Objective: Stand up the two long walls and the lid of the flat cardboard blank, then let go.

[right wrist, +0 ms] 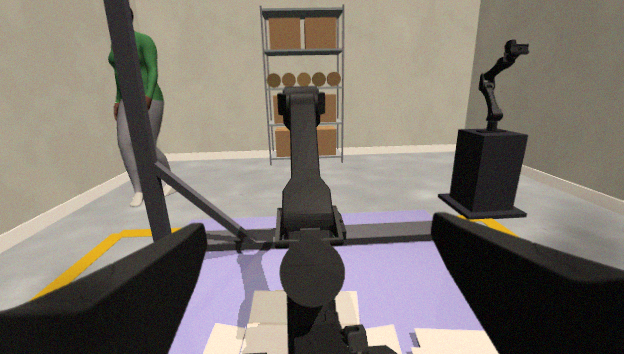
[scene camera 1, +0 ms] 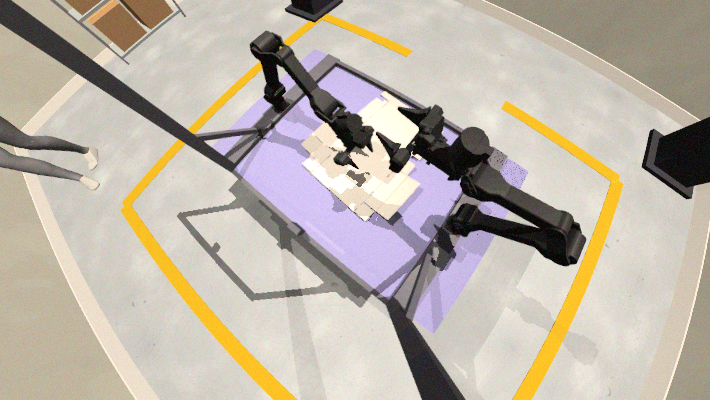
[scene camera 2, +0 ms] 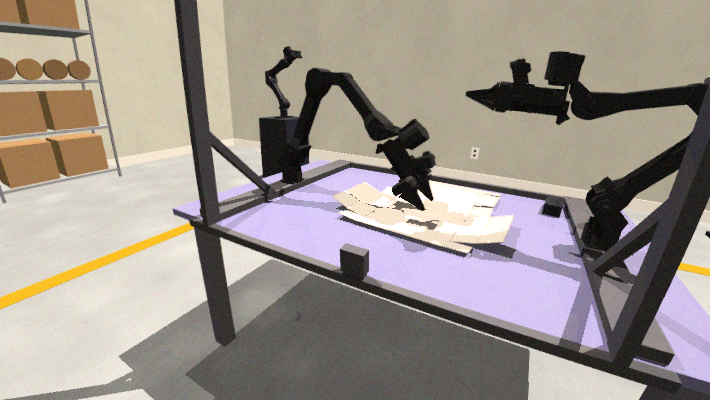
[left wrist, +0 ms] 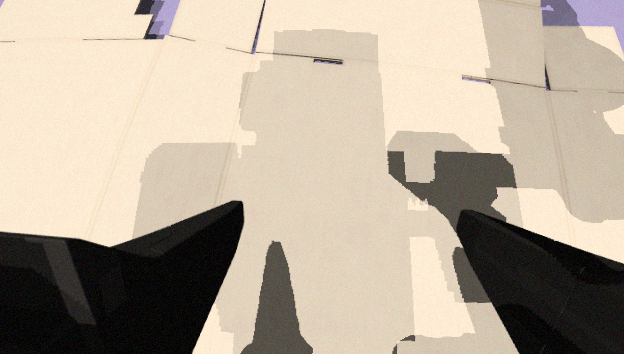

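Pixels of known places: left gripper, fingertip midpoint: (scene camera 1: 365, 160) (scene camera 2: 428, 205) (left wrist: 351, 216); right gripper, fingertip midpoint: (right wrist: 320, 228) (scene camera 1: 387, 119) (scene camera 2: 469, 93); left arm's base, origin of the base link: (scene camera 1: 281, 106) (scene camera 2: 291, 180); right arm's base, origin of the base link: (scene camera 1: 455, 225) (scene camera 2: 598, 244).
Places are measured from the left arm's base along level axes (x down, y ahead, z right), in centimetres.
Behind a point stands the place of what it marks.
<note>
The cream cardboard blank (scene camera 1: 400, 187) @(x 0.3, y 66.8, z 0.4 cm) (scene camera 2: 482, 230) @(x 0.7, y 65.3, z 5.0 cm) (left wrist: 310, 120) @(x 1.8, y 55.5, z -2.1 cm) (right wrist: 450, 341) @(x 0.9, y 34.8, z -21.8 cm) lies spread on the purple table, with its large panels low and some end flaps tilted slightly up. No long wall or lid stands upright. My left gripper (scene camera 1: 363, 158) @(x -1.1, y 49.5, z -0.1 cm) (scene camera 2: 428, 204) @(x -1.1, y 49.5, z -0.1 cm) (left wrist: 351, 216) @(x -1.1, y 49.5, z -0.1 cm) is open and empty, pointing down over the blank's middle with its fingertips low above the card. My right gripper (scene camera 1: 388, 121) @(x -31.8, y 56.4, z 0.0 cm) (scene camera 2: 467, 93) @(x -31.8, y 56.4, z 0.0 cm) is open and empty, held level high above the blank and pointing toward the left arm. The arms hide parts of the blank in scene camera 1.
The purple table (scene camera 1: 280, 170) @(x 1.9, y 22.5, z 23.5 cm) (scene camera 2: 450, 280) @(x 1.9, y 62.6, z 29.2 cm) has a dark frame with slanted braces and tall posts (scene camera 2: 190, 100) @(x -28.8, y 3.9, z 38.0 cm). A dark block (scene camera 2: 354, 260) @(x -2.0, y 46.4, z 38.1 cm) sits on the front rail, another (scene camera 2: 553, 206) @(x -1.2, y 82.8, z -20.0 cm) at the back right. A person (right wrist: 146, 55) and a pedestal (right wrist: 487, 170) stand beyond the table.
</note>
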